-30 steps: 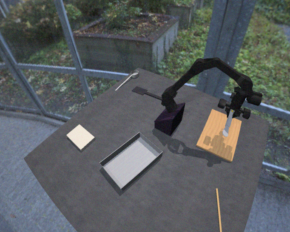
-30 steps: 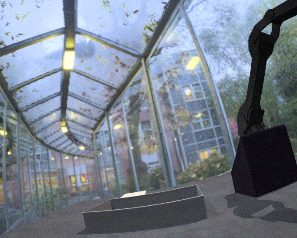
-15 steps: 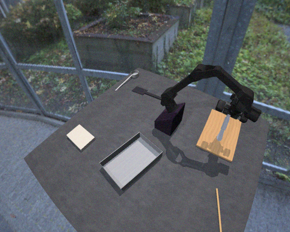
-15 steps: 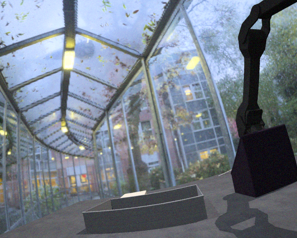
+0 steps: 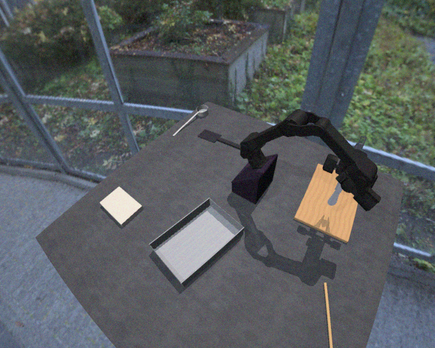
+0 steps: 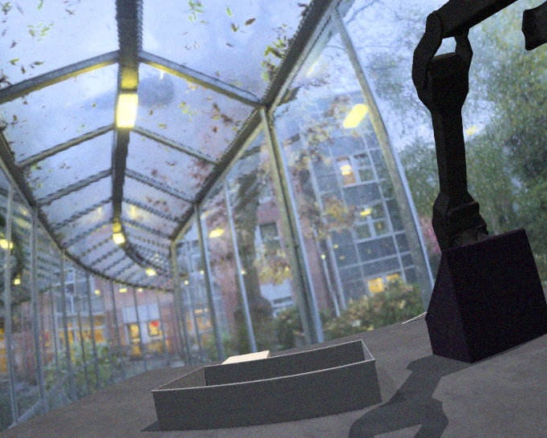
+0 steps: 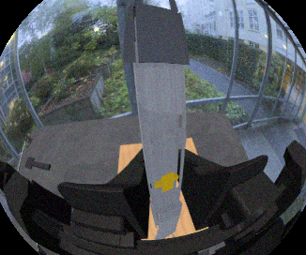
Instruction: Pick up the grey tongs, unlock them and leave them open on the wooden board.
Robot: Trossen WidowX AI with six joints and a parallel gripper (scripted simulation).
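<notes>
The wooden board is 220 mm below my gripper tip. Also, from my gripper tip: spatula: 640 mm to the right, 220 mm below; then grey roasting tin: 520 mm ahead, 330 mm to the right, 200 mm below; then yellow lock piece: 40 mm ahead, 10 mm to the left, 10 mm above.
</notes>
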